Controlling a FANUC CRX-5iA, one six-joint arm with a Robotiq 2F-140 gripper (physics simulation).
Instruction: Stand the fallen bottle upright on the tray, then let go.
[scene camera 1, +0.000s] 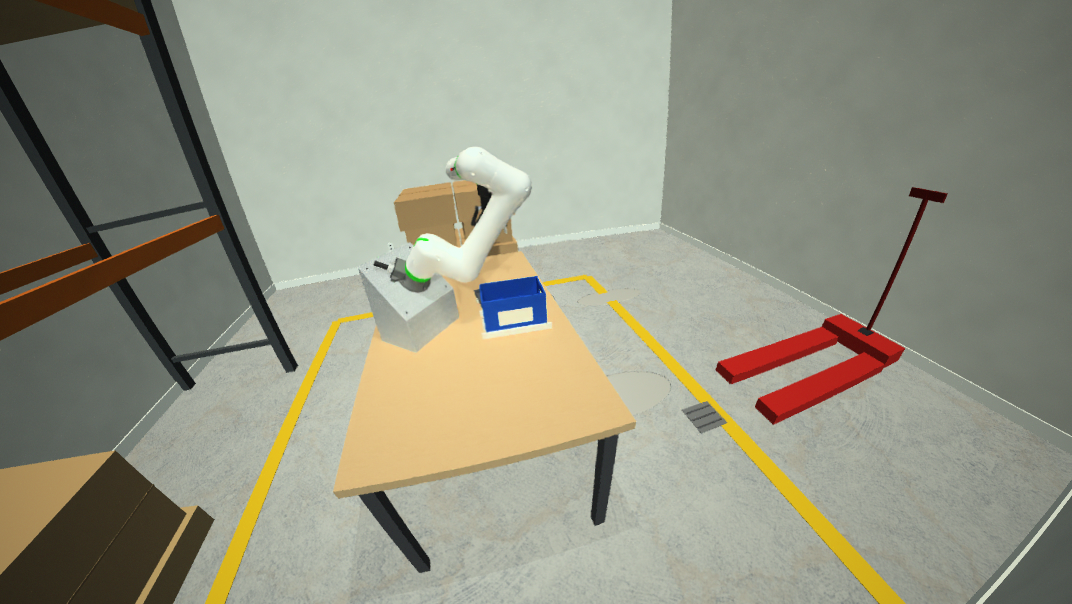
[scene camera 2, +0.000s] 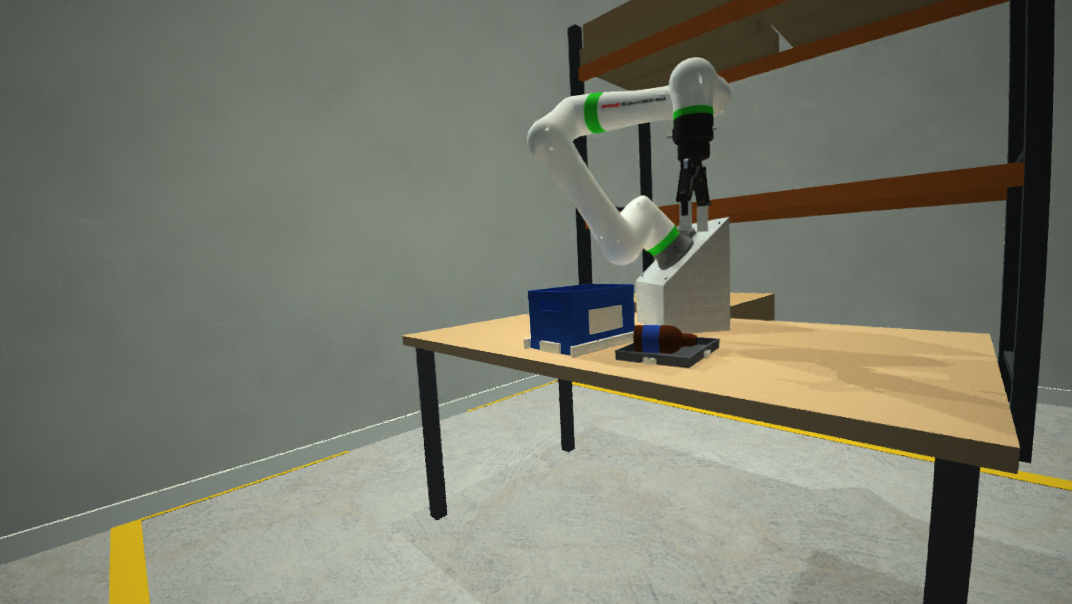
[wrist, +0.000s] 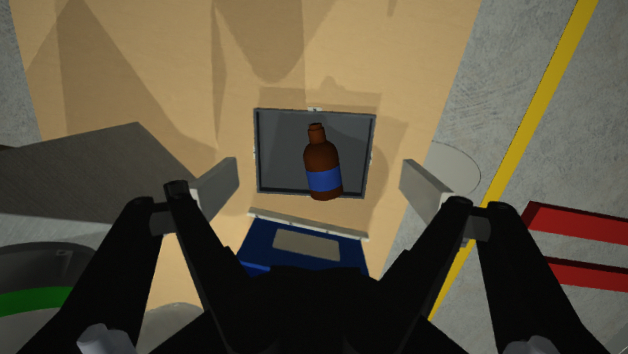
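A brown bottle with a blue label lies on its side on the dark grey tray. In the wrist view its neck points to the top of the view, and its base end is over the tray edge nearest the blue bin. My gripper is open and empty, pointing down, high above the table. In the wrist view the bottle shows between and beyond the two fingers. In scene camera 1 the arm partly hides the gripper, and the bottle does not show.
A blue bin stands close beside the tray, with pale strips along its foot. The grey robot pedestal stands on the other side. Cardboard boxes are behind the arm.
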